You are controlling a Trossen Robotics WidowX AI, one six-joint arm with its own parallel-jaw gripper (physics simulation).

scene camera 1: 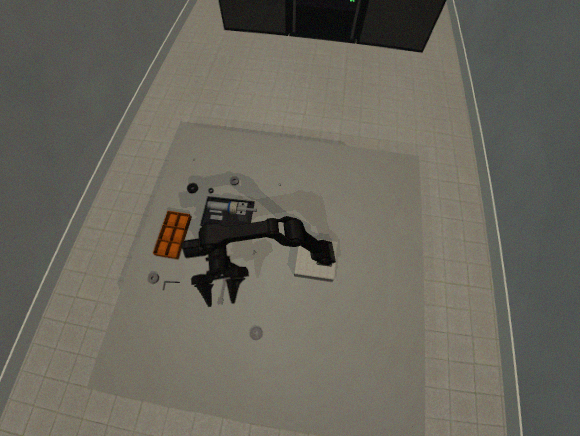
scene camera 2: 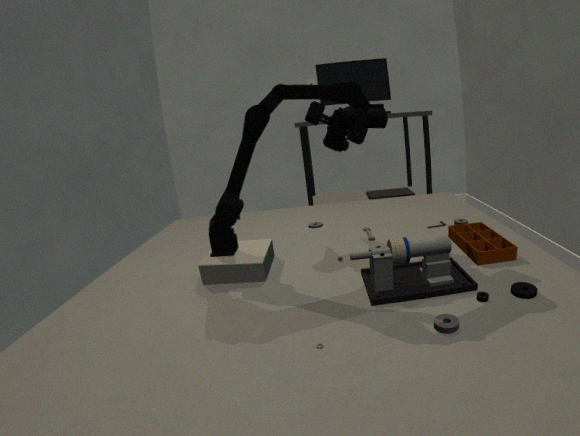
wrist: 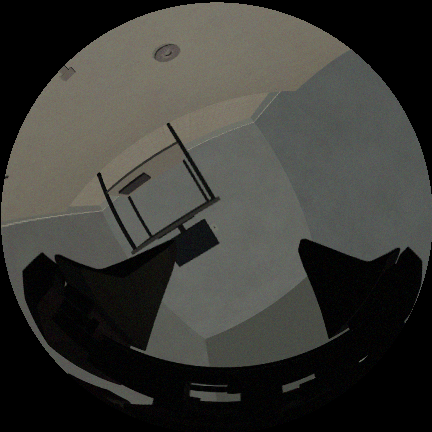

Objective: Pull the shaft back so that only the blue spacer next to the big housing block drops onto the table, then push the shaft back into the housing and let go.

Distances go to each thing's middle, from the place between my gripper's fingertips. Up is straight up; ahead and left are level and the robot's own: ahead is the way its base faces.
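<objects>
I find that my hand is well short of the orange compartment tray [scene camera 2: 481, 244] and a long way to the left of it, and that it is also far above it.
</objects>
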